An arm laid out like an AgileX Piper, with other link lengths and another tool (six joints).
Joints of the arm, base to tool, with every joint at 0 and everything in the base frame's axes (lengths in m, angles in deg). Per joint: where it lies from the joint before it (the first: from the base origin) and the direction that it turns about. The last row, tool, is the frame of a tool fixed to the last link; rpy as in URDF.
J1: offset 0.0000 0.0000 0.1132 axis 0 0 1
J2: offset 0.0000 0.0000 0.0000 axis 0 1 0
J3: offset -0.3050 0.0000 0.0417 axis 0 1 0
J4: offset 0.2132 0.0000 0.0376 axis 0.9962 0 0.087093
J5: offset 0.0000 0.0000 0.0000 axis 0 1 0
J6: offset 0.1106 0.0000 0.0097 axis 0.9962 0 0.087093
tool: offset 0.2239 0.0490 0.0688 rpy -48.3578 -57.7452 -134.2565
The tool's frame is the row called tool.
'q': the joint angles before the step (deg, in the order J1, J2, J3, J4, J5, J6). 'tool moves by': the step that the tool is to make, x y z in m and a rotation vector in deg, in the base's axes. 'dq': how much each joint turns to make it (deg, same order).
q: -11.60, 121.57, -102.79, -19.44, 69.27, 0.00
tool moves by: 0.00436, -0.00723, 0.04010, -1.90, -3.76, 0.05
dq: 0.00, -4.54, -0.01, -1.09, 0.51, 0.00
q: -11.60, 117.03, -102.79, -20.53, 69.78, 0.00
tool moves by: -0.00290, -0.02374, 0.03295, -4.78, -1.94, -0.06
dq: 0.01, -3.20, 0.00, -4.41, 0.56, 0.48
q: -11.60, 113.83, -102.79, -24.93, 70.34, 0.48
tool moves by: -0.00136, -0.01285, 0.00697, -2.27, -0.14, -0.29
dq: -0.06, -0.33, 0.00, -2.35, -0.04, 0.56
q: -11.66, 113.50, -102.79, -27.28, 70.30, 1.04
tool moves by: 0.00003, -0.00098, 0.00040, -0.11, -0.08, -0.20
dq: 0.00, 0.01, -0.01, -0.15, 0.01, 0.24
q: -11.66, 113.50, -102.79, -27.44, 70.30, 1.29
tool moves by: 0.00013, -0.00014, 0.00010, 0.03, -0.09, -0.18
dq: 0.01, 0.01, -0.01, -0.01, 0.01, 0.21
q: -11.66, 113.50, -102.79, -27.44, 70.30, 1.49
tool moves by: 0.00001, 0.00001, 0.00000, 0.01, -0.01, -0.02
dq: 0.00, 0.00, 0.00, 0.01, 0.00, 0.02
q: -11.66, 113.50, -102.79, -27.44, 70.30, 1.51
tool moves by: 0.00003, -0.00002, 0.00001, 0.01, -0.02, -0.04
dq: 0.00, 0.00, 0.00, 0.00, 0.00, 0.05
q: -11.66, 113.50, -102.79, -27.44, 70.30, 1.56
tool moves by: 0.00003, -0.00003, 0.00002, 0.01, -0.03, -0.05
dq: 0.00, -0.01, 0.01, 0.00, -0.01, 0.06
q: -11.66, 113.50, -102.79, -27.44, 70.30, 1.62
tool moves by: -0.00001, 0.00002, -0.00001, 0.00, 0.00, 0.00
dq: 0.00, 0.00, 0.01, 0.00, 0.00, 0.00
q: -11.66, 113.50, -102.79, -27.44, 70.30, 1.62
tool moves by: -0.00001, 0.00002, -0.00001, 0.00, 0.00, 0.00
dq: 0.00, 0.00, 0.01, 0.00, 0.00, 0.00
